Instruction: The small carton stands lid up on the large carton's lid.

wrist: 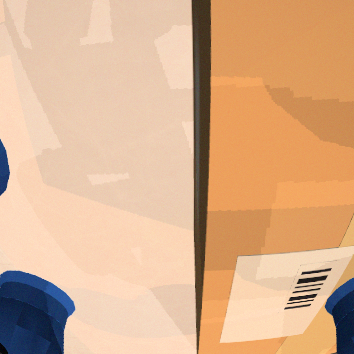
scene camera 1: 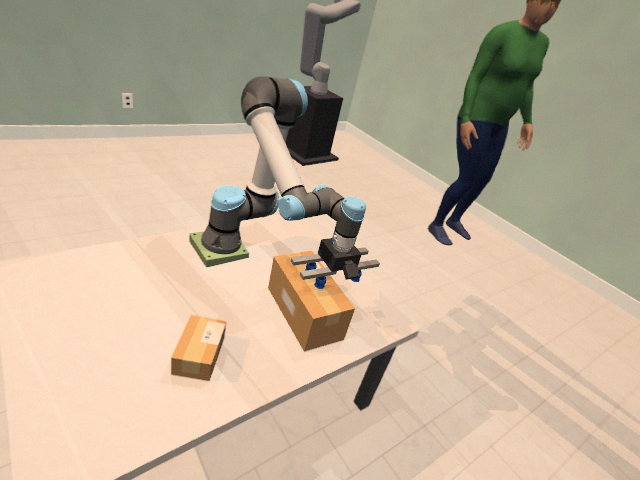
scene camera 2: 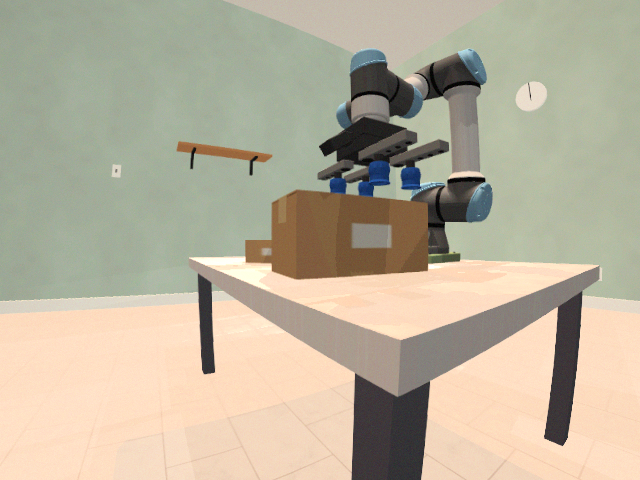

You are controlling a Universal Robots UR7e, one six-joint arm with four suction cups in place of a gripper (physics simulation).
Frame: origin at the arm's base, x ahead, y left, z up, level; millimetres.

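Seen in the pictures: hand, its tool point: [wrist: 207, 251] [scene camera 1: 332, 275] [scene camera 2: 371, 191]; arm's base, origin of its link: [scene camera 1: 221, 242].
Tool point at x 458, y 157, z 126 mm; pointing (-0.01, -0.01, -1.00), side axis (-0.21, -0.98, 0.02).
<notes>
Pixels of each thing's top centre, then the offset from my tool point to it. Level surfaces: height alone.
- large carton, centre of its top: [scene camera 2: 350, 201] [scene camera 1: 312, 280] 16 mm back, 74 mm right, 9 mm down
- small carton, centre of its top: [scene camera 1: 200, 338] [scene camera 2: 273, 240] 35 mm back, 456 mm right, 86 mm down
- table, height of its surface: 159 mm down
The large carton [scene camera 1: 295, 300] [scene camera 2: 323, 237] [wrist: 250, 150] stands on the table; in the wrist view its lid has a barcode label. My gripper [scene camera 1: 336, 273] [scene camera 2: 373, 180] hangs low over it with nothing on its cups. In scene camera 2 the nearer cups show a gap above the carton's top edge; the lower ends of the farther cups are hidden behind it. In the wrist view one blue cup [wrist: 35, 315] is beyond the carton's side and another [wrist: 345, 315] is over its lid. The small carton [scene camera 1: 193, 341] [scene camera 2: 256, 251] stands apart on the table, its labelled face up.
The table [scene camera 1: 93, 310] [scene camera 2: 382, 310] has its front edge and a corner near the large carton. The arm's green base plate [scene camera 1: 211, 255] is behind the cartons. A person in a green top [scene camera 1: 511, 72] is beyond the table at the right. A second arm's dark pedestal [scene camera 1: 315, 126] stands behind.
</notes>
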